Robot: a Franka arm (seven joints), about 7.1 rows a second.
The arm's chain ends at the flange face. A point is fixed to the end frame.
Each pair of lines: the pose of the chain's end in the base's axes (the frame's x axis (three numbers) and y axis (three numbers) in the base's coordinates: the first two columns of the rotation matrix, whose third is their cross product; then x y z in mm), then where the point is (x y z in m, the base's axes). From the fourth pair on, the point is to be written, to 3 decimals.
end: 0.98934 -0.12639 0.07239 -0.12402 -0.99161 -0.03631 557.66 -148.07 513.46
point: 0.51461 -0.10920 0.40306
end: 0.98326 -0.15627 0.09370 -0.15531 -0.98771 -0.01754 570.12 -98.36 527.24
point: 0.53036 -0.06056 0.41524
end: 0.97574 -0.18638 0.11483 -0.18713 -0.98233 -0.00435 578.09 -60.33 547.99
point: 0.54165 -0.02316 0.43466
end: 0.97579 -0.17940 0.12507 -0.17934 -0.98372 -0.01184 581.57 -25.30 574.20
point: 0.546 0.012 0.461
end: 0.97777 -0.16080 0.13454 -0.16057 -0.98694 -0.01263 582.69 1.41 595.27
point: 0.548 0.038 0.481
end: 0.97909 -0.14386 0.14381 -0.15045 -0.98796 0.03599 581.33 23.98 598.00
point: 0.546 0.055 0.482
